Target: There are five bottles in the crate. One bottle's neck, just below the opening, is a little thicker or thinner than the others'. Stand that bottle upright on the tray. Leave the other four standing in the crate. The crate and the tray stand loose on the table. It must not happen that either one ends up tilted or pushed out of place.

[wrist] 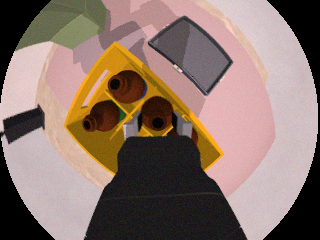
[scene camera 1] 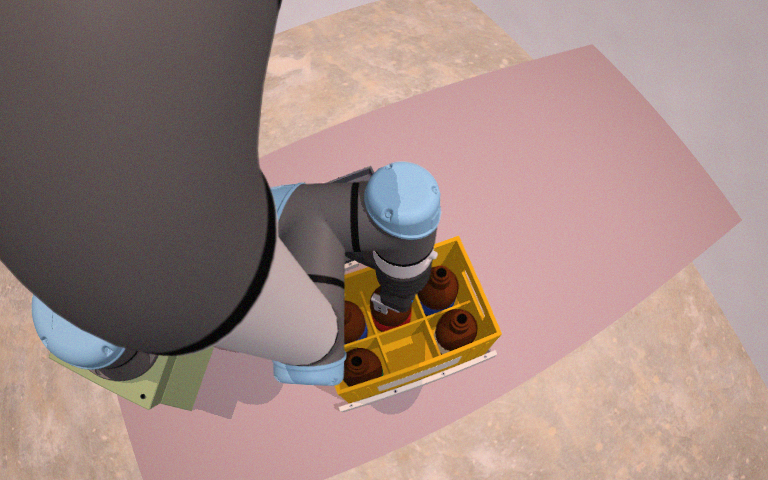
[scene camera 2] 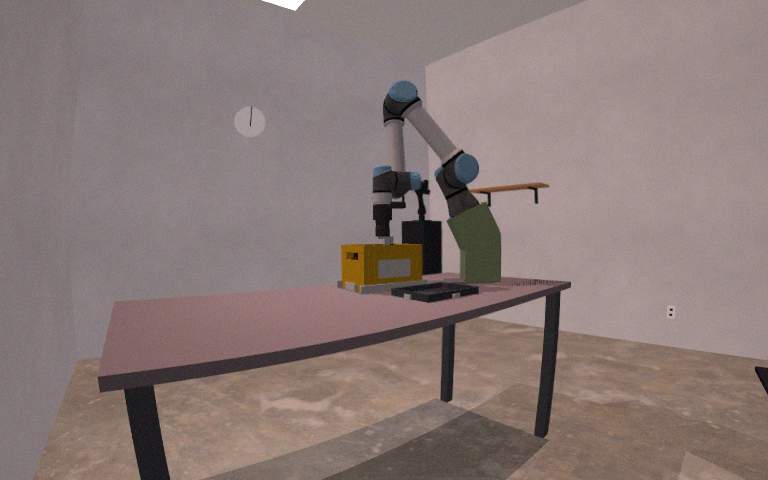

yellow crate: wrist; scene camera 1; scene camera 2 377,263
same spot on yellow crate: [wrist: 103,147] = [scene camera 1: 395,379]
